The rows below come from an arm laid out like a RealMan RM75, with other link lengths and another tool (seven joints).
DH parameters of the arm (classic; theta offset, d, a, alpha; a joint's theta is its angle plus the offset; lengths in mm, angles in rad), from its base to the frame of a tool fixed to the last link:
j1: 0 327.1 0 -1.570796
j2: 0 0 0 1.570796
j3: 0 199.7 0 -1.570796
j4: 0 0 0 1.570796
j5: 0 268.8 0 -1.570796
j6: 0 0 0 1.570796
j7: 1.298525 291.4 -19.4 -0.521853
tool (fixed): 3.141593 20.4 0 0
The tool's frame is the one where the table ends.
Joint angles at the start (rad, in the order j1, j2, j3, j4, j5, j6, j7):
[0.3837 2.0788 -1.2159 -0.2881 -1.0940 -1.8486 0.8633]
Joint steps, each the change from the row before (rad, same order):
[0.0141 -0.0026 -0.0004 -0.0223 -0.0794 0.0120 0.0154]
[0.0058 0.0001 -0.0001 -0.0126 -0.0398 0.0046 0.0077]
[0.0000 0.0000 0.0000 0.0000 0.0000 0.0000 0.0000]
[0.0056 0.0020 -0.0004 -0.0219 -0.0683 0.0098 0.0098]
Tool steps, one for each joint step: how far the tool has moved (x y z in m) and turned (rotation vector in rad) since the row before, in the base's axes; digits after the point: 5 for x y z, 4 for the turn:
[-0.00348 -0.00904 -0.01708 -0.0548 -0.0562 0.0466]
[-0.00137 -0.00518 -0.00819 -0.0265 -0.0274 0.0237]
[0.00000 0.00000 0.00000 0.0000 0.0000 0.0000]
[-0.00005 -0.00935 -0.01428 -0.0414 -0.0491 0.0364]

